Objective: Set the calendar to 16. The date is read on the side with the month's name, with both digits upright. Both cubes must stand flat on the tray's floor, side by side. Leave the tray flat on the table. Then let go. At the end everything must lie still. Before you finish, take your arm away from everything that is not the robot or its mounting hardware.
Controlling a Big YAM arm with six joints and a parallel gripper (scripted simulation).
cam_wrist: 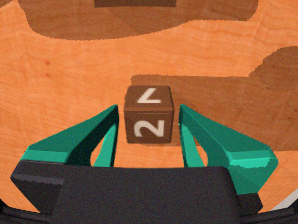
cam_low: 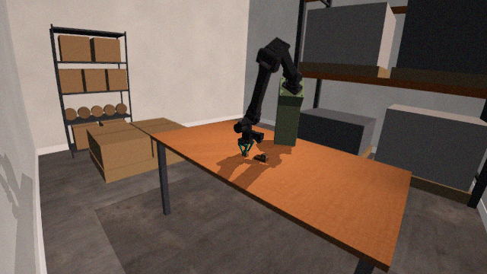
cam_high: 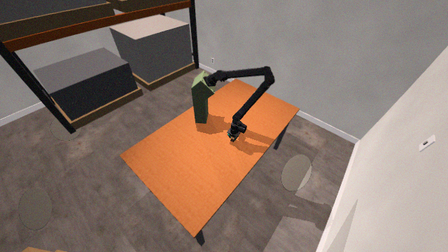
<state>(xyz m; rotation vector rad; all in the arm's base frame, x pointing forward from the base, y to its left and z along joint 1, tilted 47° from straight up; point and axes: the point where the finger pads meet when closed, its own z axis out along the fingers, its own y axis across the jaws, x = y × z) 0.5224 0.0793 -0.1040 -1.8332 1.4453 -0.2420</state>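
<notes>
The brown calendar cube lies 10 mm below my hand. From my hand the other things lie so: dark calendar tray 100 mm to the left, 50 mm behind, 10 mm below.
</notes>
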